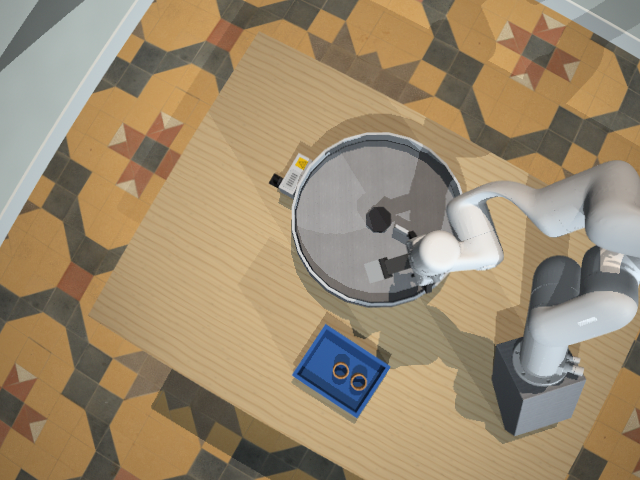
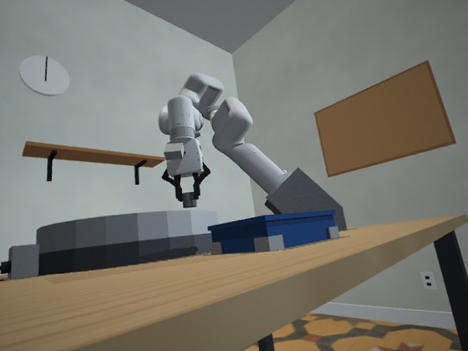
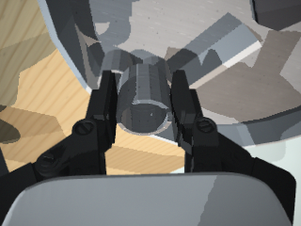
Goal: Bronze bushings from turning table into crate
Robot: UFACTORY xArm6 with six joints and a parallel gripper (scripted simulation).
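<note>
The turning table lies 12 cm ahead of my hand, 11 cm below it and 9 cm to the right of it. The rest, counted from my hand: blue crate: 29 cm to the left, 13 cm below, 8 cm ahead.
</note>
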